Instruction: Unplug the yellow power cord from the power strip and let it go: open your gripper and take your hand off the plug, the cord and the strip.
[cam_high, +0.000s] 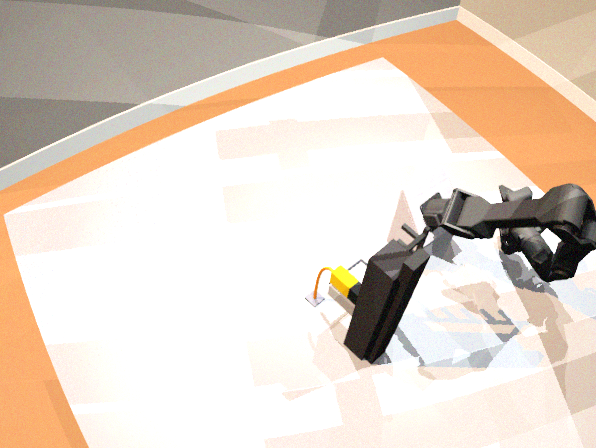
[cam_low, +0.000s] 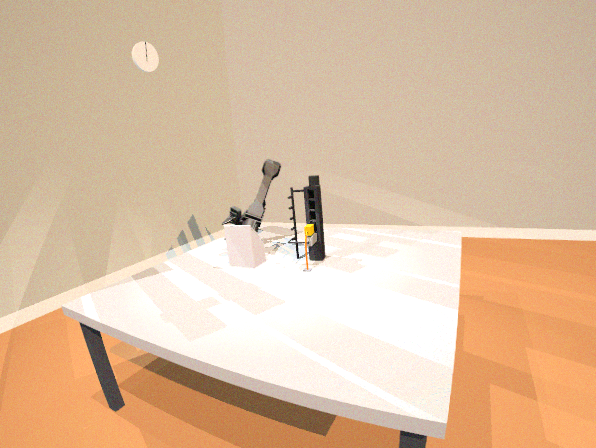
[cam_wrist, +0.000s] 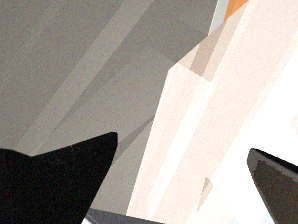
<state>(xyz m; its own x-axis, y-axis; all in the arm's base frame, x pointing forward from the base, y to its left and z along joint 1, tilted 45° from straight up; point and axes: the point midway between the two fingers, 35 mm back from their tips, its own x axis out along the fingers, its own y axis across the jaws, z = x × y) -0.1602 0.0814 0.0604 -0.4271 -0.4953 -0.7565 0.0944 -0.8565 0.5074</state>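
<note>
My gripper tip is now 450 mm short of the yellow plug, 40 mm to the left of it and 40 mm below it. Round my gripper tip: grey anchor plate (460 mm ahead, 120 mm to the right, 120 mm below).
</note>
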